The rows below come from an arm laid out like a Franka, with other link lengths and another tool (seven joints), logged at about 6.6 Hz.
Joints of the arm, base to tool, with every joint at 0 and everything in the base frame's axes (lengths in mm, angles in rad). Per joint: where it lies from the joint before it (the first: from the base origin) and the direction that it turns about. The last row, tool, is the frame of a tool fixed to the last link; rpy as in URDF.
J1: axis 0 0 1 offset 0.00 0.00 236.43
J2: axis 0 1 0 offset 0.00 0.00 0.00
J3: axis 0 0 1 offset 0.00 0.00 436.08
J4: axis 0 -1 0 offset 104.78 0.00 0.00
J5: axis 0 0 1 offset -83.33 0.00 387.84
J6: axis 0 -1 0 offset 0.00 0.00 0.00
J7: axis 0 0 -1 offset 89.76 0.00 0.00
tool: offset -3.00 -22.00 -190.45 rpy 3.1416 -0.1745 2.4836
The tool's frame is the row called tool.
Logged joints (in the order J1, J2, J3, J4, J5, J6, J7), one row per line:
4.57 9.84 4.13 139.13 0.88 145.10 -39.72
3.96 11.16 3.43 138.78 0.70 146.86 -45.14
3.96 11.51 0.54 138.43 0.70 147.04 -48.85
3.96 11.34 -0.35 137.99 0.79 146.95 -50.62
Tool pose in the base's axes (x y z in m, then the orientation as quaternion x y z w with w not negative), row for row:
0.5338 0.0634 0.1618 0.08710 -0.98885 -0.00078 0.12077
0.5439 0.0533 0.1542 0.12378 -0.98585 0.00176 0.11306
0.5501 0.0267 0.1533 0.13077 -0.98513 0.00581 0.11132
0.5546 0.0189 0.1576 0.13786 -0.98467 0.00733 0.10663
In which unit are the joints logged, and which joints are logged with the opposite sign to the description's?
The joints are logged in degrees. Opposite sign: J4.
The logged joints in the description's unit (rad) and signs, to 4 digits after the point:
0.0798 0.1717 0.0721 -2.4283 0.0154 2.5325 -0.6932
0.0691 0.1948 0.0599 -2.4222 0.0122 2.5632 -0.7878
0.0691 0.2009 0.0094 -2.4161 0.0122 2.5663 -0.8526
0.0691 0.1979 -0.0061 -2.4084 0.0138 2.5648 -0.8835

